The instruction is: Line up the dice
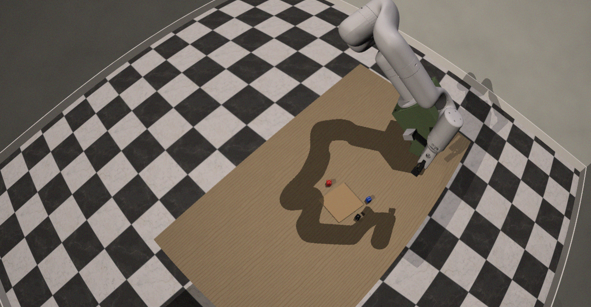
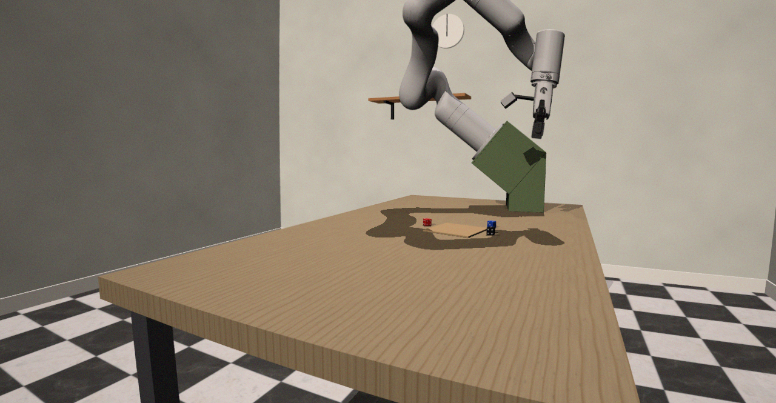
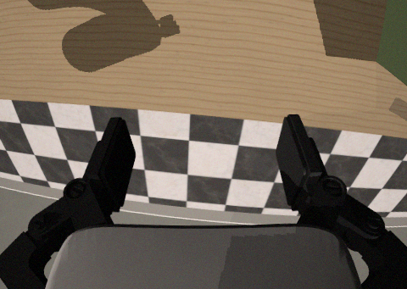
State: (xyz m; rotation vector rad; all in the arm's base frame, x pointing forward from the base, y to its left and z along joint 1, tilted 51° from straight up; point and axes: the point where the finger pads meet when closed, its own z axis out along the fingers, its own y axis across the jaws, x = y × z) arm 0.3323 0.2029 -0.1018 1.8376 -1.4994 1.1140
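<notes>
My gripper is now 15 cm short of the red die, 30 cm to the left of it and 27 cm above it. Round my hand: tan mat 19 cm ahead, 20 cm to the right, 28 cm below; then black die 20 cm ahead, 10 cm to the right, 27 cm below; then blue die 10 cm ahead, 12 cm to the right, 27 cm below.
</notes>
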